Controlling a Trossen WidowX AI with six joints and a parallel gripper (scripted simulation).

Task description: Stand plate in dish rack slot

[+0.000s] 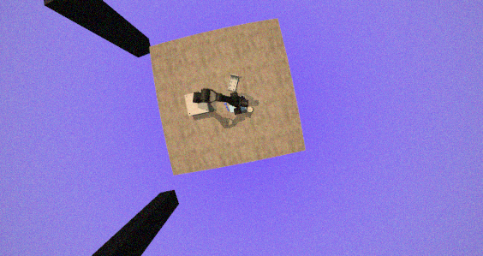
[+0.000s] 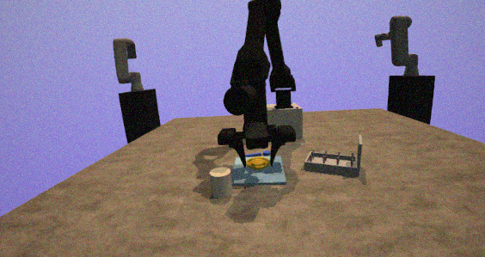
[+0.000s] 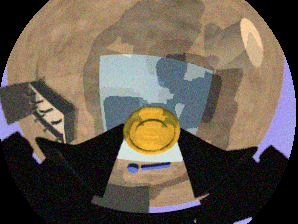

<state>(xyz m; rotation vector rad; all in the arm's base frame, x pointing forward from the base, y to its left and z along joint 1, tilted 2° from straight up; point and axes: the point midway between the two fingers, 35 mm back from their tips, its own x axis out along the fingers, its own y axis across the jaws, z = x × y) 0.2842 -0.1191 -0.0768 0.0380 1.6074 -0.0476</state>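
Right now the light blue mat is 10 mm ahead of my gripper tip. Also, from my gripper tip: blue spoon: 90 mm behind, 10 mm to the left; yellow plate: 10 mm above; beige cup: 100 mm ahead, 80 mm to the right, 20 mm above.
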